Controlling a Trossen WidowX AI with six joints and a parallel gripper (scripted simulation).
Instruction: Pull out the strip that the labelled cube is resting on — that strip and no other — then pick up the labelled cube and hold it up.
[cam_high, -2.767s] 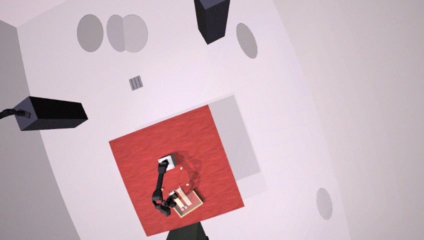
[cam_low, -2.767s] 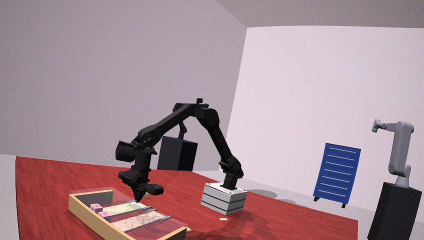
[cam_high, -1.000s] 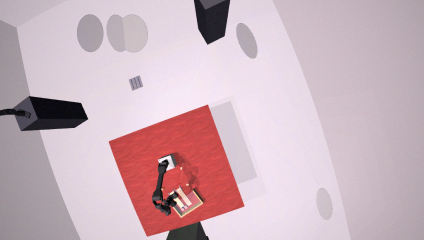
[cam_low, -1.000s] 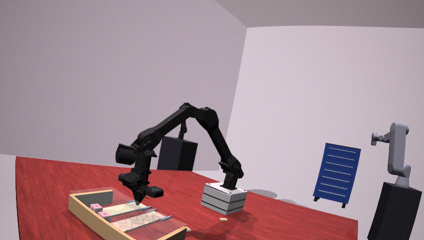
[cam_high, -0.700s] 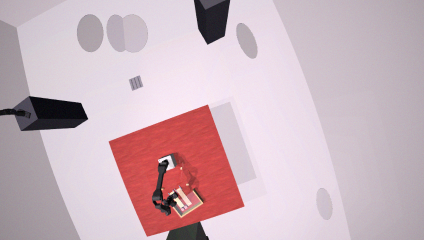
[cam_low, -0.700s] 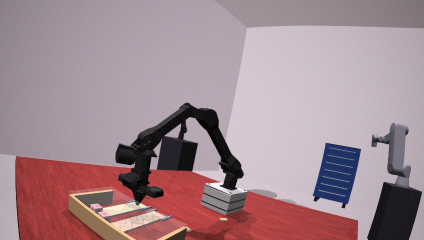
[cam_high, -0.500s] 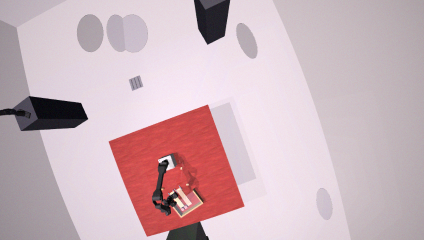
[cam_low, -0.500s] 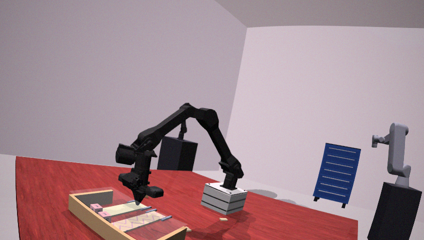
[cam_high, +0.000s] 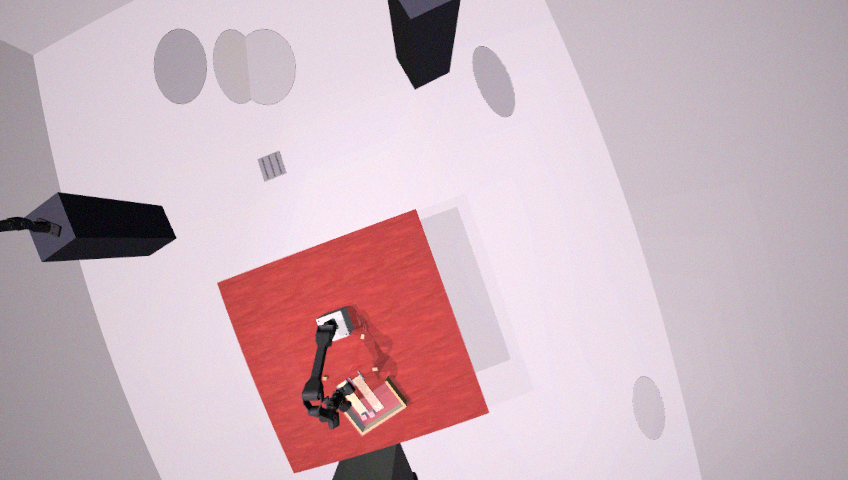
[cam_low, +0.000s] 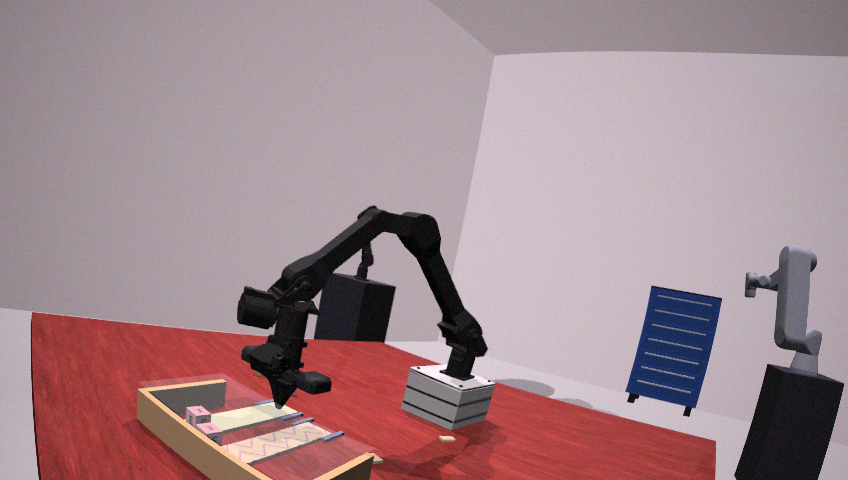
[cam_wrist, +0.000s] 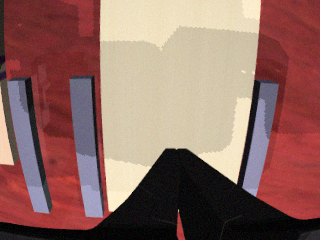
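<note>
My gripper tip is now 100 mm short of the cream strip and 10 mm to the right of it.
</note>
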